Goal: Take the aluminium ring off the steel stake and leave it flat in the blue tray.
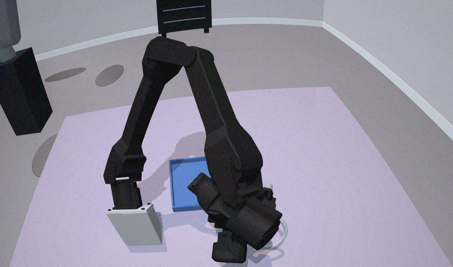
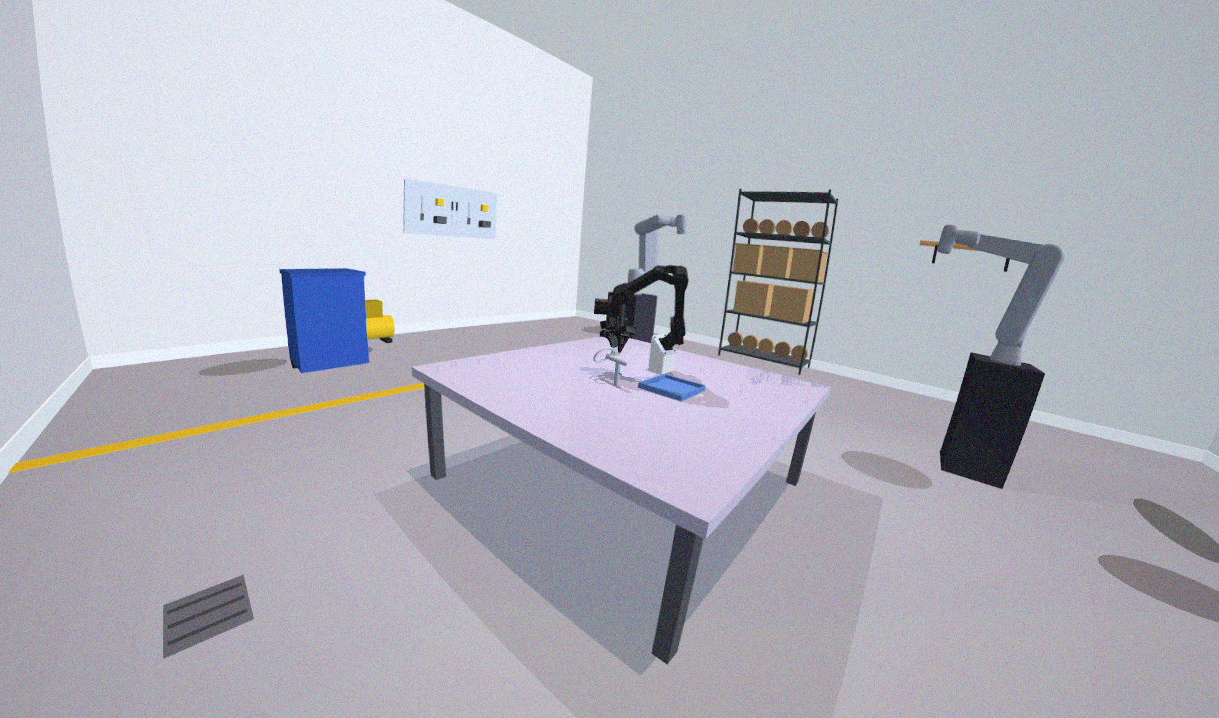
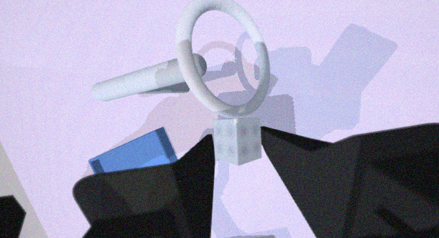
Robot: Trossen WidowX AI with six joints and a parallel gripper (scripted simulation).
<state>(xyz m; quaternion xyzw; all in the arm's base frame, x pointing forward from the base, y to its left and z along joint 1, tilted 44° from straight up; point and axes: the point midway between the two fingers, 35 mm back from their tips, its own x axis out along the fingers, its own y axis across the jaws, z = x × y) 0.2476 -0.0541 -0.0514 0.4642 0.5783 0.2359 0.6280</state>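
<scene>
The blue tray lies 24 cm to the left of my gripper tip, 9 cm below it and 7 cm behind it. Also, from my gripper tip: aluminium ring: 5 cm ahead, 2 cm to the right.
</scene>
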